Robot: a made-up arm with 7 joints.
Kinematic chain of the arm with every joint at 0, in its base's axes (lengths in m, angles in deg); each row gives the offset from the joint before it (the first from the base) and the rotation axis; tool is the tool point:
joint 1: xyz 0 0.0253 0.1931 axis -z
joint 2: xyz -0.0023 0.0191 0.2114 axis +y
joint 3: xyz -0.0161 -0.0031 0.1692 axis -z
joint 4: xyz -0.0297 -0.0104 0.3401 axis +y
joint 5: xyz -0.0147 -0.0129 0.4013 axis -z
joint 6: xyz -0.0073 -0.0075 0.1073 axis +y
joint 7: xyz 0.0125 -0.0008 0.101 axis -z
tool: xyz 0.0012 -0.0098 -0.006
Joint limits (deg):
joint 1: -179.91..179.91
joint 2: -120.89..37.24
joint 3: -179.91..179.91
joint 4: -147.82..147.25
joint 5: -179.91..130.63
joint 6: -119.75..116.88
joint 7: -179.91..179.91
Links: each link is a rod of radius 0.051 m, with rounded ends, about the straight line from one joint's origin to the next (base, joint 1, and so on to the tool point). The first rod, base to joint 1, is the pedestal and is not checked.
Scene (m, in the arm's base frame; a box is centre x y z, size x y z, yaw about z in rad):
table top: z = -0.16
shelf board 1: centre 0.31 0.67 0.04 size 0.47 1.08 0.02 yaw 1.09
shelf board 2: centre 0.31 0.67 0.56 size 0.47 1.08 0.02 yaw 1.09
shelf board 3: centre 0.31 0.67 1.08 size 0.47 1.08 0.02 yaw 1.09
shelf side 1: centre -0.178 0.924 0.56 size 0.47 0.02 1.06 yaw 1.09
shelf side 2: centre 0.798 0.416 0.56 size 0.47 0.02 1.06 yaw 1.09
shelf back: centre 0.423 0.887 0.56 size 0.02 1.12 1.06 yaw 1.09
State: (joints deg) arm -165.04 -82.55 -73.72 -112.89 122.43 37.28 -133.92
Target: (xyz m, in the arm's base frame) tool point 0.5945 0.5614 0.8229
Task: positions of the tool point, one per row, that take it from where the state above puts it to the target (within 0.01 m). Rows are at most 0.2 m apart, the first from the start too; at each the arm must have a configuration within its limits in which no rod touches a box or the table.
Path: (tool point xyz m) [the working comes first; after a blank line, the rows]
Joints at the target: -177.28 -59.18 -91.36 -66.87 117.96 29.02 -134.90
Straight joint move there: touches shelf board 2.

1: 0.3492 0.3694 0.3363
2: 0.3036 0.2820 0.3356
3: 0.2441 0.2067 0.3443
4: 0.3006 0.2373 0.4070
5: 0.3463 0.2560 0.4936
6: 0.3776 0.2558 0.5979
7: 0.3933 0.2310 0.7110
8: 0.3947 0.1784 0.8229
9: 0.4950 0.3172 0.8181
10: 0.5606 0.4500 0.8095
11: 0.5944 0.5614 0.8230

